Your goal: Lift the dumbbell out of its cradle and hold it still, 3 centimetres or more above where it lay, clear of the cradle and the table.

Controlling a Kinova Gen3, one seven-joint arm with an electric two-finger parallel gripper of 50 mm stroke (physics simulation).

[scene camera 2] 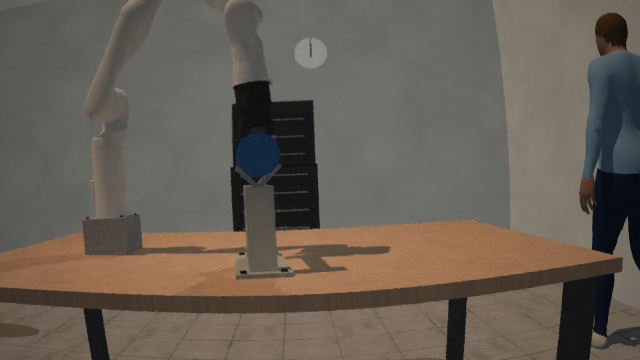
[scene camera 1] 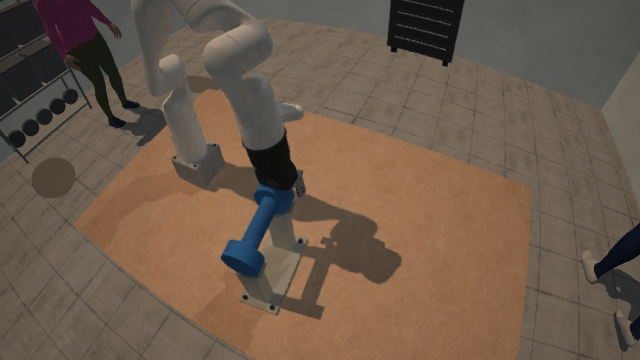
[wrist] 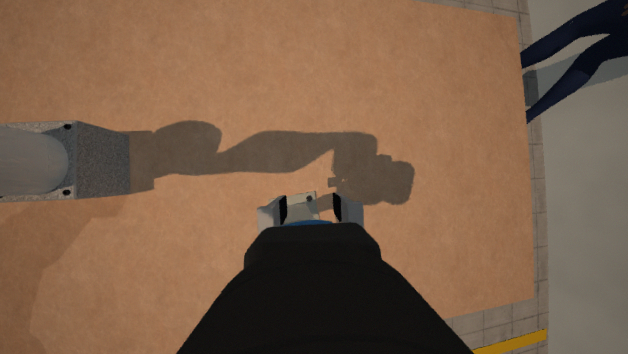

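Seen in the pictures: gripper, between the fingertips: [scene camera 1: 290, 190] [wrist: 310, 204]; arm's base, origin of its link: [scene camera 2: 112, 216] [scene camera 1: 194, 153] [wrist: 37, 164].
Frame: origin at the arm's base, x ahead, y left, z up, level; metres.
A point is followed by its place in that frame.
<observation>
The blue dumbbell [scene camera 1: 259, 224] {x 0.380, y -0.225, z 0.139 m} [scene camera 2: 258, 155] {x 0.377, y -0.316, z 0.120 m} [wrist: 307, 222] {x 0.384, y -0.125, z 0.096 m} lies level in the cradle [scene camera 1: 282, 231] {x 0.383, y -0.158, z 0.013 m} [scene camera 2: 260, 225] {x 0.375, y -0.313, z 0.001 m} [wrist: 299, 207] {x 0.381, y -0.128, z -0.030 m}, its heads on the two posts. My gripper [wrist: 310, 204] {x 0.389, y -0.104, z 0.103 m} is open, pointing down at the far head in scene camera 1. There, one finger shows just right of that head and the other is hidden. In the wrist view a blue edge shows low between the fingers, close to the gripper body. In scene camera 2 the near head hides the fingers. How far they reach down beside the far head cannot be told.
The cradle is bolted on the wooden table [scene camera 1: 425, 200] {x 0.701, y 0.126, z -0.089 m} [scene camera 2: 400, 245] {x 0.701, y -0.084, z -0.089 m} [wrist: 425, 75] {x 0.745, y 0.142, z -0.089 m}. The arm's grey base block [scene camera 1: 200, 165] {x 0.052, y -0.036, z -0.003 m} [scene camera 2: 112, 235] {x 0.015, y -0.057, z -0.041 m} [wrist: 102, 160] {x 0.056, y 0.002, z -0.038 m} stands to its left in scene camera 2. Dark drawer cabinets [scene camera 2: 292, 195] and a person [scene camera 2: 620, 115] are beyond the table.
</observation>
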